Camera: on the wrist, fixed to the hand. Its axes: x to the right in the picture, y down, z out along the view.
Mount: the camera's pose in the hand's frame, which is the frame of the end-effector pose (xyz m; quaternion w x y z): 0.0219 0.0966 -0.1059 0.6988 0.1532 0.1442 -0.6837
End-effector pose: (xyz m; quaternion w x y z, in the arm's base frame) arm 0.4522 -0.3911 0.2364 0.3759 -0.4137 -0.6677 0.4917
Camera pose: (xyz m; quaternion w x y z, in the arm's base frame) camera 0.5579 -0.3175 0.1698 0.7585 0.1541 -0.6199 0.1292
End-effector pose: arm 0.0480 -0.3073 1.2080 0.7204 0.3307 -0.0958 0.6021
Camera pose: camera -0.0639 -0.2216 1.1738 0.8782 0.3201 0.3553 -0.0094
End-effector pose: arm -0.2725 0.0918 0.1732 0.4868 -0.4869 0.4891 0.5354
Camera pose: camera -0.3652 -0.0175 0.1511 0.7103 -0.6773 0.1611 -0.1038
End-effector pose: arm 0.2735 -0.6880 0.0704 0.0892 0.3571 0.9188 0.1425
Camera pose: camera 0.2903 -0.6260 0.2004 0.0274 0.3855 -0.9209 0.0507
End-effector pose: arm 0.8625 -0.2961 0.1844 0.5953 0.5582 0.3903 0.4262
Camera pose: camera 0.7632 -0.2390 0.2733 0.5656 0.1530 0.8055 -0.0885
